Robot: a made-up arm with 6 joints.
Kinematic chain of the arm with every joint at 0, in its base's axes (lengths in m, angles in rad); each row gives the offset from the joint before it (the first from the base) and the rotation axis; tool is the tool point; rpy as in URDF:
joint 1: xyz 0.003 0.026 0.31 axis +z
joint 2: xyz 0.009 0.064 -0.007 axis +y
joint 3: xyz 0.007 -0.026 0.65 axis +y
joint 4: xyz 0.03 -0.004 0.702 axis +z
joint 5: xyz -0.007 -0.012 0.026 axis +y
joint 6: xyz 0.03 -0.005 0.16 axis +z
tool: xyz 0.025 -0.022 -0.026 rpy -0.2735 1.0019 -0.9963
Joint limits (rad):
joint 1: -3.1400..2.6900
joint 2: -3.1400..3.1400
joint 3: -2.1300..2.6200
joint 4: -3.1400..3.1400
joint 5: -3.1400..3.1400
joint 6: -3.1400..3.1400
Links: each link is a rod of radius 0.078 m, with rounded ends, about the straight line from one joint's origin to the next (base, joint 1, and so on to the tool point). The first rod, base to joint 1, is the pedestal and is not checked.
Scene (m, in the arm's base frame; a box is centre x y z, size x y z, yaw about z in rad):
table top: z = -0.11
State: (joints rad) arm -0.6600 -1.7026 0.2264 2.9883 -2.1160 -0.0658
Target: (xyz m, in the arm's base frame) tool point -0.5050 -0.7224 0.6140
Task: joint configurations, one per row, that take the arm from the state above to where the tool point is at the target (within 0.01 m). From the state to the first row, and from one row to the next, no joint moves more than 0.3 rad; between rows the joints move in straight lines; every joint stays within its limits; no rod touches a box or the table.
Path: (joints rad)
1: -0.3847 -1.7611 0.4047 2.9462 -2.1571 -0.0630
2: -0.1093 -1.8196 0.5829 2.9042 -2.1982 -0.0601
3: 0.1660 -1.8782 0.7612 2.8621 -2.2392 -0.0573
4: 0.4413 -1.9367 0.9394 2.8201 -2.2803 -0.0545
5: 0.7167 -1.9952 1.1177 2.7780 -2.3214 -0.0516
6: 0.9920 -2.0537 1.2959 2.7359 -2.3625 -0.0488

